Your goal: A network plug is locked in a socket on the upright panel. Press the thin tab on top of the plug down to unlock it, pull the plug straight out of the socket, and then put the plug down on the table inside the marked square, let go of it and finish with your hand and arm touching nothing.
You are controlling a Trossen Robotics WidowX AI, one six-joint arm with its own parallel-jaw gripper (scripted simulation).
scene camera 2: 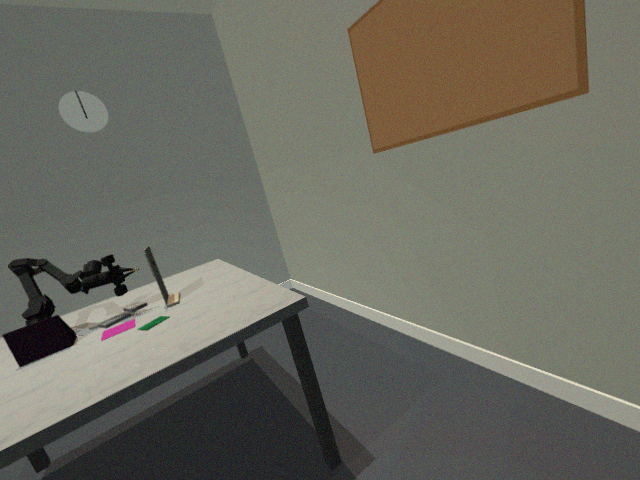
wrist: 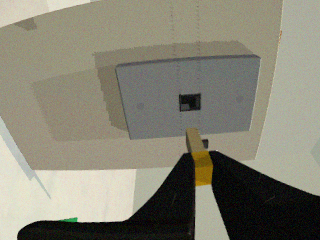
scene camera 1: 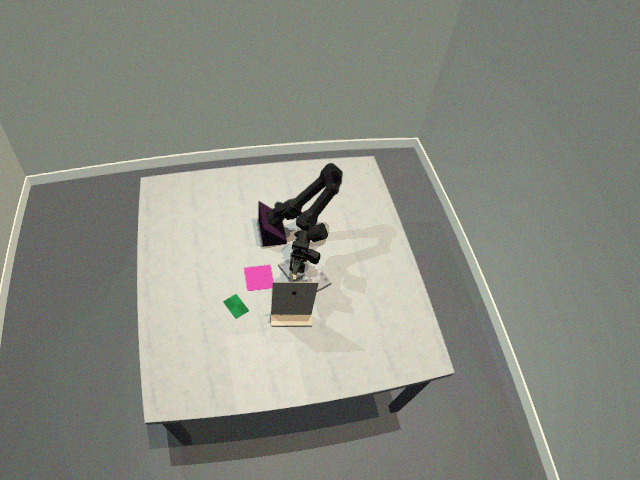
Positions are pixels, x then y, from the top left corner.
Labels:
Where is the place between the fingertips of the gripper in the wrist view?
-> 199, 160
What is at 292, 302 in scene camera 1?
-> A grey upright panel.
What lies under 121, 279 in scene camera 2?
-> The gripper.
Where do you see a network plug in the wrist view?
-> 203, 164

